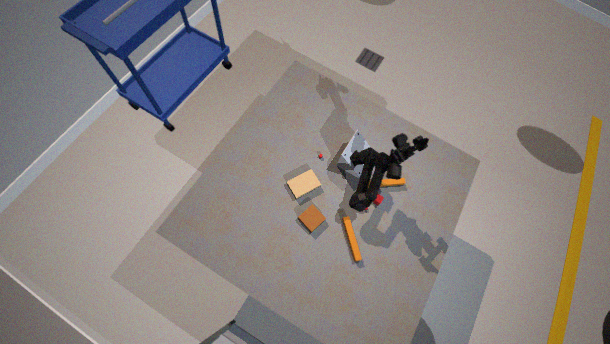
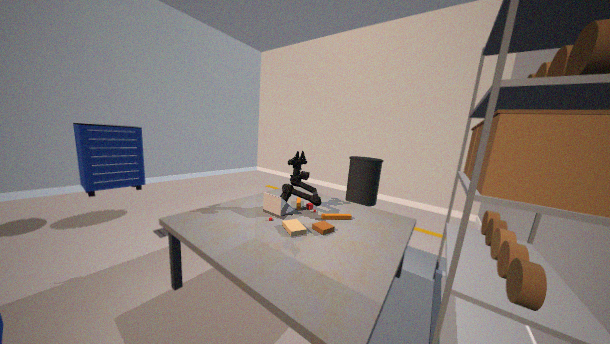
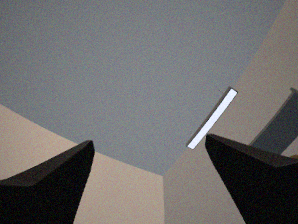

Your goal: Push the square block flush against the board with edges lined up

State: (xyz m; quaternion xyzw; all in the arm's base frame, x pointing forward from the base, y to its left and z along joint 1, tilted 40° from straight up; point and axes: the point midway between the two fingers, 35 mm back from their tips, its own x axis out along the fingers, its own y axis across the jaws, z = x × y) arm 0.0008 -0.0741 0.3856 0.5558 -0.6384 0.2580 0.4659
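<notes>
Now: gripper tip 44 cm above the orange-brown square block, 43 cm short of it and 18 cm to the left of it. Round my gripper tip: pale wooden slab 44 cm below, 32 cm to the right, 31 cm ahead.
</notes>
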